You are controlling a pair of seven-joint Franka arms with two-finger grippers.
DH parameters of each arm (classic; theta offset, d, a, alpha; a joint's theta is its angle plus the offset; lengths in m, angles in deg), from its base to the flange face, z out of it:
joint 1: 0 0.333 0 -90
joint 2: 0 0 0 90
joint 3: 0 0.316 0.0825 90
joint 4: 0 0 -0.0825 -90
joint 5: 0 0.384 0 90
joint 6: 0 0 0.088 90
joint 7: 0 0.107 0 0
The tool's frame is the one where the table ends.
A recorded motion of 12 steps. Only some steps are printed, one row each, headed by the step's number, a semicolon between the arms.
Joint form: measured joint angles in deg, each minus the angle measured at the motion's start. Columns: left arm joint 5, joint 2, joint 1, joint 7, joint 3, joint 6, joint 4; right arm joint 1, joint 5, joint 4, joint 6, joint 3, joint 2, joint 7.
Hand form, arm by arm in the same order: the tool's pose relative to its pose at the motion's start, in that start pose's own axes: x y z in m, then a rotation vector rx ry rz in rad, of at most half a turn. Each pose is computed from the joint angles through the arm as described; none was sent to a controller.
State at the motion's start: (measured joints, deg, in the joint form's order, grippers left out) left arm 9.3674 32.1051 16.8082 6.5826 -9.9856 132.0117 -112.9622; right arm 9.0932 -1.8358 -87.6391 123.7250 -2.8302 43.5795 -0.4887
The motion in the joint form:
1: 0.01 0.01 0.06 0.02 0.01 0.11 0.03; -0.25 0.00 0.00 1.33 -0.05 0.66 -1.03
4: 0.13 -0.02 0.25 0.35 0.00 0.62 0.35; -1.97 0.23 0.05 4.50 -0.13 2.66 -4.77
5: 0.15 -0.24 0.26 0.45 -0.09 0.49 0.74; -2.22 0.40 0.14 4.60 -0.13 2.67 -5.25
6: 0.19 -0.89 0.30 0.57 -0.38 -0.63 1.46; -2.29 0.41 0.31 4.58 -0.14 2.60 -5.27
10: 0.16 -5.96 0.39 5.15 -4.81 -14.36 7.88; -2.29 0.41 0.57 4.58 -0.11 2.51 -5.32
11: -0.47 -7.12 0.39 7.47 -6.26 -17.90 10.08; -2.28 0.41 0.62 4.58 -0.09 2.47 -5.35
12: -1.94 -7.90 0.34 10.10 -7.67 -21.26 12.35; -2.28 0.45 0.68 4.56 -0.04 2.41 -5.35
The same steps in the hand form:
1: 0.0002 -0.0008 -0.0003 0.0002 0.0022 -0.0008; 0.0018 0.0031 0.0063 -0.0004 0.0114 -0.0136
4: 0.0023 -0.0034 -0.0037 0.0036 0.0169 0.0026; 0.0047 0.0234 0.0270 0.0032 0.0312 -0.0476
5: 0.0042 -0.0036 -0.0088 0.0061 0.0250 0.0048; 0.0051 0.0264 0.0264 0.0056 0.0343 -0.0498
6: 0.0063 -0.0029 -0.0197 0.0099 0.0291 0.0091; 0.0058 0.0275 0.0243 0.0055 0.0381 -0.0485
10: 0.0132 0.0286 -0.1077 0.0216 -0.0065 0.1386; 0.0071 0.0274 0.0211 0.0053 0.0442 -0.0496
11: 0.0145 0.0407 -0.1340 0.0157 -0.0071 0.1916; 0.0074 0.0271 0.0202 0.0054 0.0458 -0.0505
12: 0.0155 0.0542 -0.1573 -0.0060 -0.0070 0.2462; 0.0078 0.0266 0.0190 0.0064 0.0476 -0.0507

